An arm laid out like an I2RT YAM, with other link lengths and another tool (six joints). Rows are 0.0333 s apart.
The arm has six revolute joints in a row. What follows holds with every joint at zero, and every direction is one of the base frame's.
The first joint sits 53 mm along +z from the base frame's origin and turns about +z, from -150 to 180 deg.
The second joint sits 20.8 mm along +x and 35.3 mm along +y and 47.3 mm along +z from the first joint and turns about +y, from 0 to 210 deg.
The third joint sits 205.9 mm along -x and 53.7 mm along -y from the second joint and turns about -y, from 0 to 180 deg.
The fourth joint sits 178.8 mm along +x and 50.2 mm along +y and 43.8 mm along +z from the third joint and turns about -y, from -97 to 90 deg.
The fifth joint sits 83.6 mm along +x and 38.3 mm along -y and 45.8 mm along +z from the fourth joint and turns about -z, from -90 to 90 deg.
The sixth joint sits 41.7 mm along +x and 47.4 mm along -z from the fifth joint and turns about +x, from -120 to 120 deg.
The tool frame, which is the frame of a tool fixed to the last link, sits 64 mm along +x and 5 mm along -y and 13 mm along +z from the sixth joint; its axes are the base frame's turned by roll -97.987, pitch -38.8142 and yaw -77.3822 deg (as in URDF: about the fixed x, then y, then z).
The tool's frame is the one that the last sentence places.
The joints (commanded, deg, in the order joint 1, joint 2, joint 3, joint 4, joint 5, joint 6), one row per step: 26.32 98.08 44.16 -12.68 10.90 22.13; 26.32 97.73 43.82 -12.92 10.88 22.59; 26.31 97.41 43.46 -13.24 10.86 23.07; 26.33 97.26 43.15 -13.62 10.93 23.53; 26.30 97.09 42.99 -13.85 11.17 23.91; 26.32 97.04 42.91 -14.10 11.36 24.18; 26.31 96.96 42.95 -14.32 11.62 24.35; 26.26 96.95 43.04 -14.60 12.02 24.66; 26.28 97.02 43.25 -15.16 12.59 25.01; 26.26 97.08 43.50 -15.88 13.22 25.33; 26.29 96.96 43.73 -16.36 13.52 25.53; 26.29 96.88 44.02 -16.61 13.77 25.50; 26.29 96.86 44.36 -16.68 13.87 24.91; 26.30 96.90 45.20 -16.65 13.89 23.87; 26.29 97.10 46.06 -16.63 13.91 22.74; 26.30 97.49 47.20 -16.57 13.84 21.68; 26.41 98.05 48.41 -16.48 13.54 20.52; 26.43 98.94 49.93 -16.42 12.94 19.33; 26.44 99.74 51.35 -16.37 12.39 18.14; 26.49 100.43 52.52 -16.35 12.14 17.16
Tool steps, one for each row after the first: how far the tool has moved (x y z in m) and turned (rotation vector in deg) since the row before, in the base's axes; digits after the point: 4 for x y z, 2 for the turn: -0.0017 -0.0009 -0.0002 0.11 0.22 -0.41; -0.0021 -0.0011 -0.0005 0.06 0.33 -0.44; -0.0022 -0.0012 -0.0010 -0.10 0.45 -0.42; -0.0009 -0.0012 -0.0001 -0.14 0.10 -0.47; -0.0009 -0.0008 -0.0003 -0.17 0.17 -0.30; -0.0001 -0.0007 0.0003 -0.19 -0.02 -0.26; 0.0000 -0.0011 0.0002 -0.29 -0.01 -0.48; -0.0003 -0.0013 0.0001 -0.52 0.13 -0.51; -0.0005 -0.0016 0.0001 -0.63 0.20 -0.54; 0.0000 -0.0005 0.0009 -0.23 -0.02 -0.26; 0.0009 0.0000 0.0012 -0.17 -0.21 -0.06; 0.0015 0.0006 0.0013 -0.20 -0.26 0.50; 0.0038 0.0021 0.0031 -0.09 -0.69 0.94; 0.0037 0.0019 0.0025 -0.20 -0.56 1.00; 0.0047 0.0027 0.0029 -0.05 -0.65 0.99; 0.0046 0.0037 0.0023 0.05 -0.49 1.26; 0.0054 0.0042 0.0019 0.25 -0.34 1.32; 0.0050 0.0039 0.0019 0.19 -0.36 1.29; 0.0041 0.0030 0.0015 -0.04 -0.34 1.02
